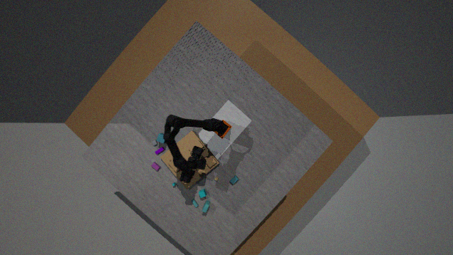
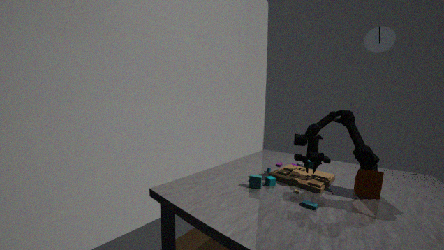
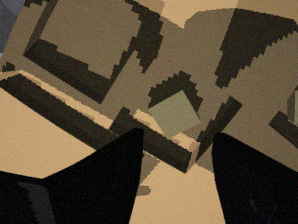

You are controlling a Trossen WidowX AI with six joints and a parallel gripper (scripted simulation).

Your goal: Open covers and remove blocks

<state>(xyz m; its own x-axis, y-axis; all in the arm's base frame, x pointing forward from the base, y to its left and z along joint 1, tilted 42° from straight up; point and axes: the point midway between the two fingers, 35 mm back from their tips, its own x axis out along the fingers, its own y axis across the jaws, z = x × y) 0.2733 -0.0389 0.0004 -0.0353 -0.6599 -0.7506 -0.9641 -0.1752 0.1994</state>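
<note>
My gripper tip is 5 cm short of the tan puzzle board, 1 cm to the left of it and 3 cm above it. The rest, counted from my gripper tip: flat teal block: 2 cm behind, 30 cm to the left, 4 cm below.
</note>
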